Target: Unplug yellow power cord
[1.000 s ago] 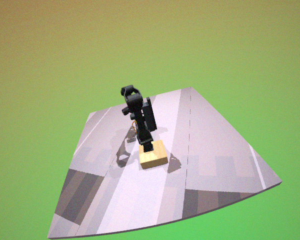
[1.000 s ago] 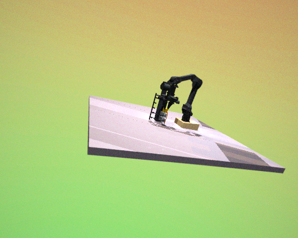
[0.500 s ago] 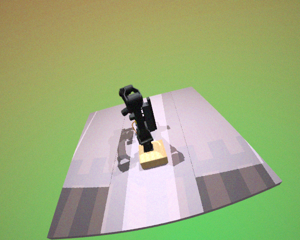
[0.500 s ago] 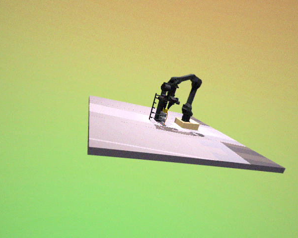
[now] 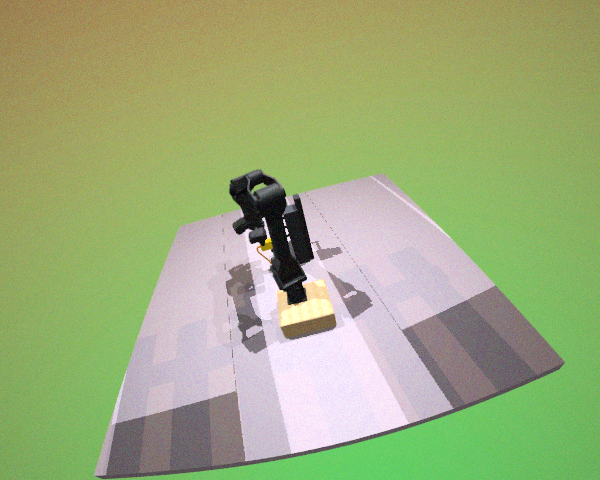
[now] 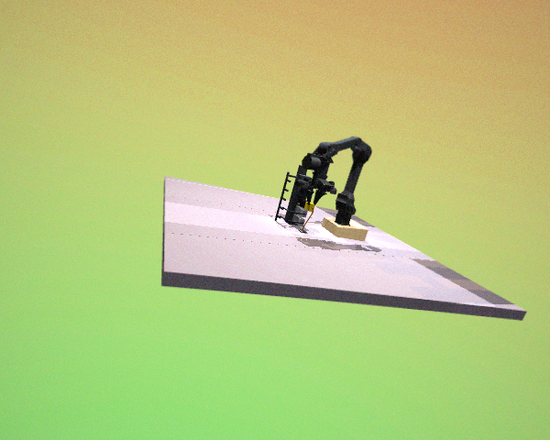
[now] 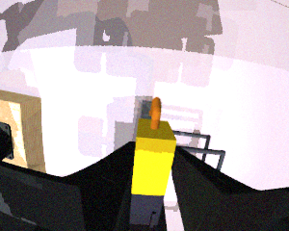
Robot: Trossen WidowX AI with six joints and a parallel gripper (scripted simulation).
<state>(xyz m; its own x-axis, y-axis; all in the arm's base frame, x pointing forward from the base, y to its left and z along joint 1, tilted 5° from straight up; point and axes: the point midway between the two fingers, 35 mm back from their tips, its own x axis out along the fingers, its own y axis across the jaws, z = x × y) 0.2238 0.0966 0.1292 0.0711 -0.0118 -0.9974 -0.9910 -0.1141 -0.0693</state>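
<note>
My gripper tip is now 1 cm short of the yellow plug and 3 cm to the left of it.
</note>
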